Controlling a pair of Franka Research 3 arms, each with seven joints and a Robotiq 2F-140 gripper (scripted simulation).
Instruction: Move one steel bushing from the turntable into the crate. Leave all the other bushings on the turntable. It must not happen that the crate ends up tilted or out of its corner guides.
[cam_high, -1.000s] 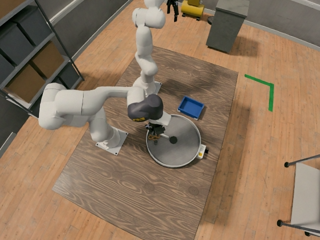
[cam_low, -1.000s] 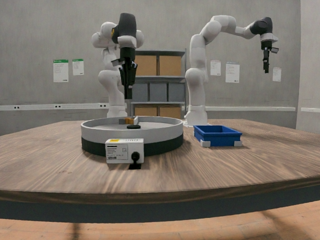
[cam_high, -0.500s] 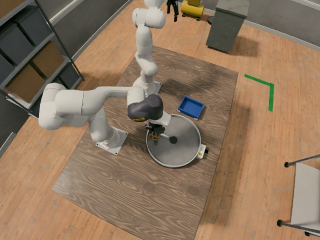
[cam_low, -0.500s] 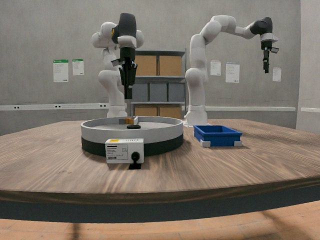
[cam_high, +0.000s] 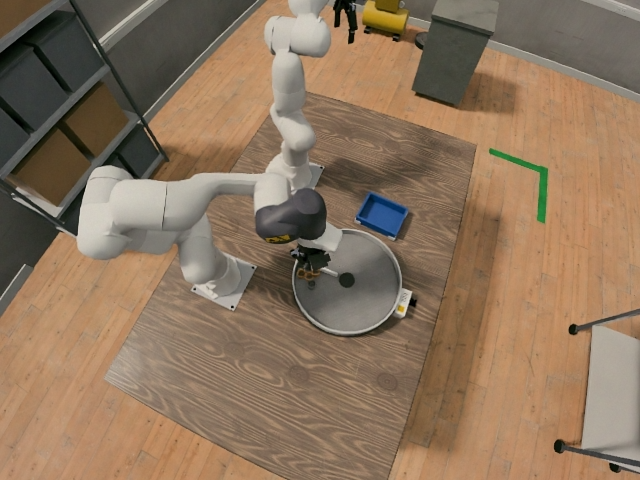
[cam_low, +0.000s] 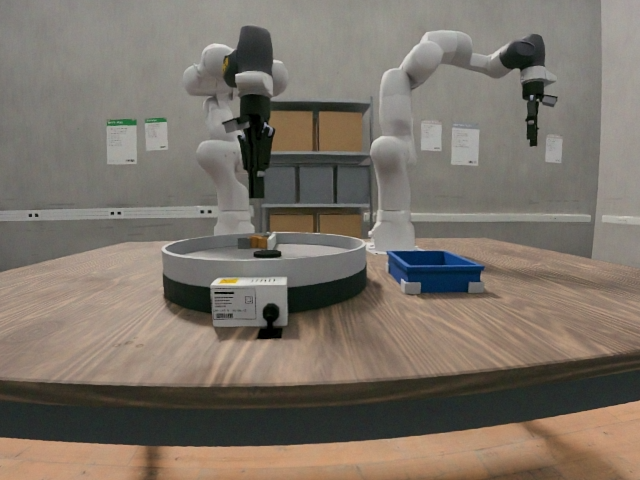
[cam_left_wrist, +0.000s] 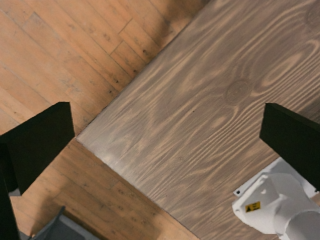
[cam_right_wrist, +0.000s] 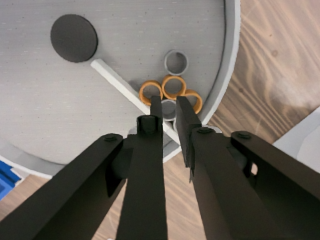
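My right hand is 160 mm above the turntable, 120 mm short of it and 50 mm to the right of it. The rest, counted from my right hand: blue crate (400 mm to the left, 190 mm below, 120 mm ahead).
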